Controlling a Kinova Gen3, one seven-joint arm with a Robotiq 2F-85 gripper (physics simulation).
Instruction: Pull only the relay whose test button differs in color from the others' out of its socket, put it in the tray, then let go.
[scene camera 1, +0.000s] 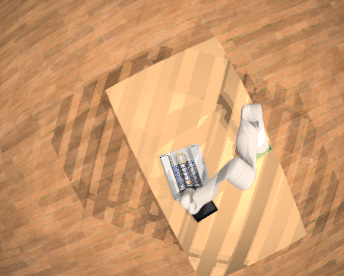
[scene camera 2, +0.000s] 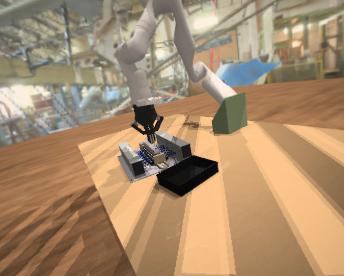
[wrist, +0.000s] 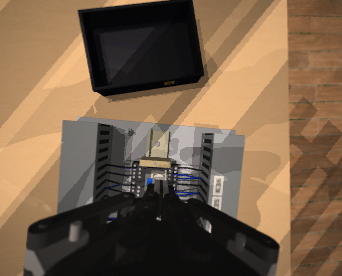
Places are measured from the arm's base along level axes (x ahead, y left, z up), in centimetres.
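Where they show: gripper, fingertip midpoint: (scene camera 2: 152, 143) (wrist: 159, 188); arm's base, origin of the base link: (scene camera 1: 259, 147) (scene camera 2: 231, 103).
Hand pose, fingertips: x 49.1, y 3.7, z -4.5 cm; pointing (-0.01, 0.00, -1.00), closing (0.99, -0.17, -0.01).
Observation:
Each offset is from my fingertips to the top centre of the thing. "spot": to the spot under its first point.
The relays (scene camera 1: 185, 171) (scene camera 2: 149, 149) stand in a row of sockets between two grey wire ducts. In the wrist view the nearest relay @[dy +0.1, dx -0.7, dz -1.4 cm] (wrist: 158, 177) shows a blue part @[spot: dy +0.3, dx -1.3, dz -1.5 cm] (wrist: 149, 181); the fingers hide those behind it. A small orange spot shows near the arm's end of the row in scene camera 1, too small to identify. My gripper (scene camera 2: 152, 140) (wrist: 159, 188) is shut and empty, pointing down just over the relay row; whether it touches a relay I cannot tell. The black tray @[dy +19.1, dx -1.6, dz -5.1 cm] (scene camera 1: 205, 214) (scene camera 2: 200, 180) (wrist: 145, 86) stands beside the panel and is empty.
The grey wire ducts (scene camera 2: 131, 159) (wrist: 77, 165) rise on both sides of the row. A tan end bracket @[dy +1.8, dx -0.6, dz -4.6 cm] (scene camera 2: 159, 158) (wrist: 155, 163) closes the row on the rail @[spot: dy +5.5, dx +0.0, dz -8.2 cm] (wrist: 158, 137), on the tray side. Blue and dark wires run to the ducts. A green block (scene camera 2: 231, 115) stands at the arm's base.

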